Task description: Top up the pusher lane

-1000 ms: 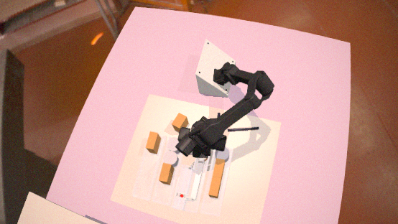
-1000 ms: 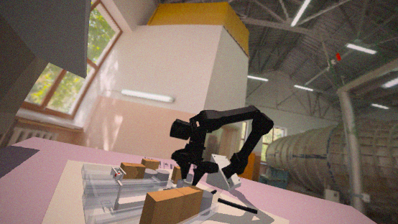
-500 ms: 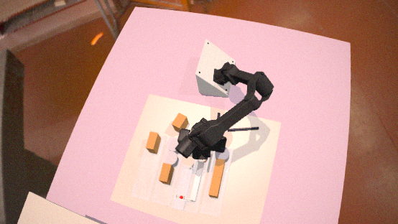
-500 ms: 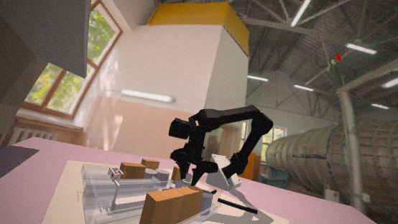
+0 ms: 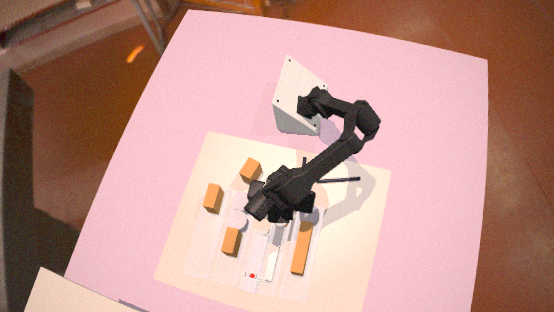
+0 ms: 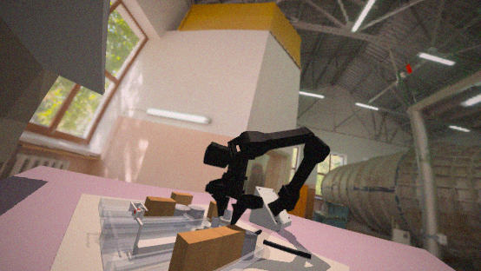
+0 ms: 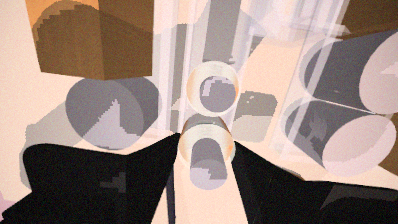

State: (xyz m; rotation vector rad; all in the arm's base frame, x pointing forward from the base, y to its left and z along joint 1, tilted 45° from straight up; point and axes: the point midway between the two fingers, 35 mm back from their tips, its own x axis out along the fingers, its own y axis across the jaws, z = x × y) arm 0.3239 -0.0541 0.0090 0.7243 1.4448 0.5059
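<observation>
My gripper tip is now 150 mm short of the clear-walled sprung lane, 40 mm to the left of it and 30 mm above it. Also, from my gripper tip: red mark 230 mm ahead, 60 mm to the right, 20 mm above.
</observation>
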